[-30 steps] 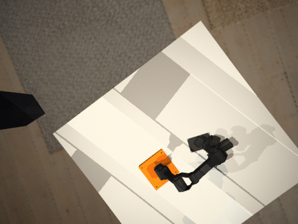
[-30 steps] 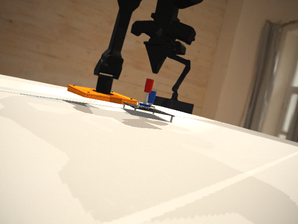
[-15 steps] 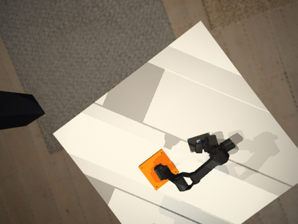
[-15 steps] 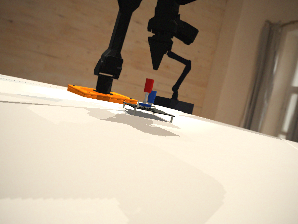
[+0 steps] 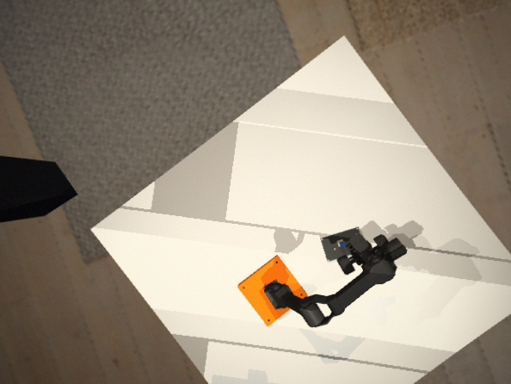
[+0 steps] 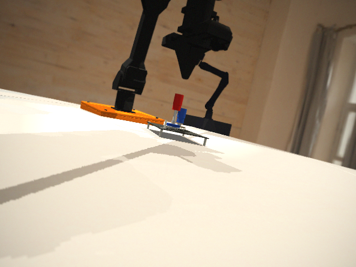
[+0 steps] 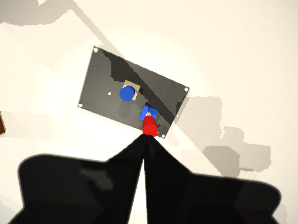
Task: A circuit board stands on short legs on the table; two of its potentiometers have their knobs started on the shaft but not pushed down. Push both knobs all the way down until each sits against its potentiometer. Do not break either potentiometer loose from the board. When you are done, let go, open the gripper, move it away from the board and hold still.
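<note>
Now: the red knob 10 mm ahead of my gripper tip, 10 mm to the right of it and 50 mm below it. The rest, counted from my gripper tip: blue knob (30 mm behind, 30 mm to the left, 80 mm below).
</note>
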